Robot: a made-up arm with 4 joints.
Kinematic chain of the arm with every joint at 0, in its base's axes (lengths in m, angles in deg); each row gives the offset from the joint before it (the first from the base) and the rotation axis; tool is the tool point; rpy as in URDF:
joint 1: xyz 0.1 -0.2 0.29 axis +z
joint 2: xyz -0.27 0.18 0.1 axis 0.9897 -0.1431 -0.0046
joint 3: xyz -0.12 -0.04 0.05 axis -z
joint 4: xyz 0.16 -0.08 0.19 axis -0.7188 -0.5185 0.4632
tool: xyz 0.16 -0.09 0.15 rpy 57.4 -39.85 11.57
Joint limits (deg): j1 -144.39..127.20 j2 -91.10..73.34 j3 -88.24..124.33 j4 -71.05..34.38
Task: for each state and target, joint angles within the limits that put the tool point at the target. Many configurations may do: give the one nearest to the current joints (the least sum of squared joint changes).
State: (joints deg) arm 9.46 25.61 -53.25 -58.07
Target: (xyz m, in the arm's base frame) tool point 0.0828 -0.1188 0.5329
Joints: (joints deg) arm -3.20 23.96 -48.95 -69.02
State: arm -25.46 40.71 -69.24 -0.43
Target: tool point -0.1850 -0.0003 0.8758
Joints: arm -23.22 43.00 -88.24 22.92
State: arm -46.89 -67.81 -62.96 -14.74
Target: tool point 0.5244 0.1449 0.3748
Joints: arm -53.56 -65.50 -61.96 -12.37
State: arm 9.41 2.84 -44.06 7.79
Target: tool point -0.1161 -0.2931 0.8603
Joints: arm 47.93 31.69 -61.32 25.12
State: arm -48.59 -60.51 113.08 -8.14
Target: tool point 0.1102 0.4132 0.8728
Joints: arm -37.03 -72.05 84.34 21.75
